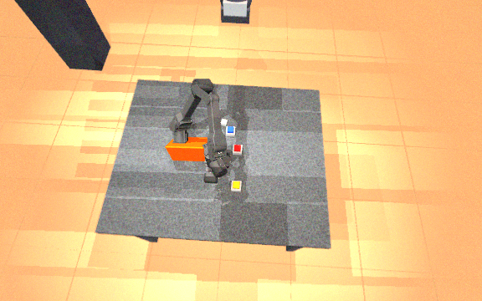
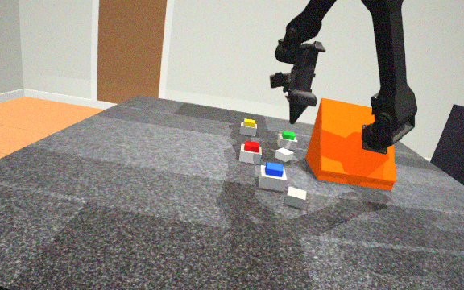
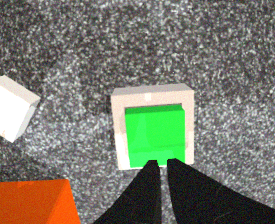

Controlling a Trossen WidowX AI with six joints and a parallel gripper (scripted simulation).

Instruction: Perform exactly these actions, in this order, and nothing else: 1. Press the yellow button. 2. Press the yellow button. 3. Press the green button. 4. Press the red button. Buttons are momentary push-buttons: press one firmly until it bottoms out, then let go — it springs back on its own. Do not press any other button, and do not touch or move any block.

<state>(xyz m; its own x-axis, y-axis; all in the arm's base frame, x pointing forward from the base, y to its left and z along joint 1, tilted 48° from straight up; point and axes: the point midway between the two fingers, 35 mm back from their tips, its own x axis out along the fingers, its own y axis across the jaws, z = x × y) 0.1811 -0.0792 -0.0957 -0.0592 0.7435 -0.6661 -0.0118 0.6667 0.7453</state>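
Now: the green button 4 cm below my gripper tip. From my gripper tip the other things lie so: yellow button (11 cm ahead, 6 cm to the right, 4 cm below); then small white block (10 cm to the left, 6 cm below, 2 cm ahead); then red button (14 cm to the left, 10 cm ahead, 4 cm below).
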